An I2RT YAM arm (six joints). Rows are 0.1 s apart.
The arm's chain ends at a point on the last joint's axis. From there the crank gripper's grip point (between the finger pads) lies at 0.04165 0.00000 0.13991 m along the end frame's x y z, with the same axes.
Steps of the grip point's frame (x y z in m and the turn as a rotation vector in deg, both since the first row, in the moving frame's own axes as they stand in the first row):
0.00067, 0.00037, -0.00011, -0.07, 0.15, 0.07
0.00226, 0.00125, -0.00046, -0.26, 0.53, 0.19
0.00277, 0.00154, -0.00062, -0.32, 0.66, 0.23
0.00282, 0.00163, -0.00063, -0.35, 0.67, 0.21
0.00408, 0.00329, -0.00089, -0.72, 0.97, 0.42
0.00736, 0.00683, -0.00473, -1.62, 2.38, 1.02
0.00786, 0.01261, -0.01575, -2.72, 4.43, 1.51
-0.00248, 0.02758, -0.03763, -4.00, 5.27, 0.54
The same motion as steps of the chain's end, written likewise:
0.00030, 0.00015, 0.00000, -0.07, 0.15, 0.07
0.00097, 0.00048, -0.00007, -0.26, 0.53, 0.19
0.00116, 0.00059, -0.00013, -0.32, 0.66, 0.23
0.00119, 0.00062, -0.00013, -0.35, 0.67, 0.21
0.00173, 0.00122, -0.00015, -0.72, 0.97, 0.42
0.00163, 0.00211, -0.00281, -1.62, 2.38, 1.02
-0.00272, 0.00482, -0.01193, -2.72, 4.43, 1.51
-0.01510, 0.01752, -0.03286, -4.00, 5.27, 0.54

